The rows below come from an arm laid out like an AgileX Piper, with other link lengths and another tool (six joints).
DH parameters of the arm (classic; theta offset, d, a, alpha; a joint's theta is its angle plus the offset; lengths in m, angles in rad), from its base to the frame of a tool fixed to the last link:
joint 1: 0 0.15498 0 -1.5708
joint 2: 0.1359 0 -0.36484 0
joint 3: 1.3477 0 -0.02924 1.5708
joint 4: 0 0.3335 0 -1.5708
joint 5: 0 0 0 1.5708
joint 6: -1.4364 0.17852 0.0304 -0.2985
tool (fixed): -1.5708 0.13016 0 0
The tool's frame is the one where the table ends.
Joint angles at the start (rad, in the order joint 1, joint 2, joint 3, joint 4, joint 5, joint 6):
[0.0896, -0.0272, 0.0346, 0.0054, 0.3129, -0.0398]
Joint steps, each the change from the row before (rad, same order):
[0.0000, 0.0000, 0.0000, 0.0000, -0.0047, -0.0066]
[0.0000, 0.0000, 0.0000, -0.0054, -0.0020, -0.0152]
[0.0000, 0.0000, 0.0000, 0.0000, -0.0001, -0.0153]
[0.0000, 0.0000, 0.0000, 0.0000, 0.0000, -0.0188]
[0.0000, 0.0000, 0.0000, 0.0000, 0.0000, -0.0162]
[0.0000, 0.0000, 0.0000, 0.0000, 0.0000, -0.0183]
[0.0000, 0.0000, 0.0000, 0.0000, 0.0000, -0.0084]
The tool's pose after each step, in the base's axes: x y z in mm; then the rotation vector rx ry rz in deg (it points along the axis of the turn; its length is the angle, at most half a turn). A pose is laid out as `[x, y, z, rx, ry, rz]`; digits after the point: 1 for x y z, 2 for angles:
[254.6, -3.4, 141.8, -150.56, -1.33, -86.18]
[255.0, -4.7, 142.9, -151.20, -2.45, -86.85]
[255.2, -5.3, 143.4, -151.71, -3.37, -87.22]
[255.3, -6.1, 143.9, -152.34, -4.51, -87.66]
[255.5, -6.7, 144.4, -152.87, -5.50, -88.04]
[255.7, -7.4, 144.9, -153.47, -6.63, -88.46]
[255.8, -7.7, 145.1, -153.74, -7.15, -88.66]

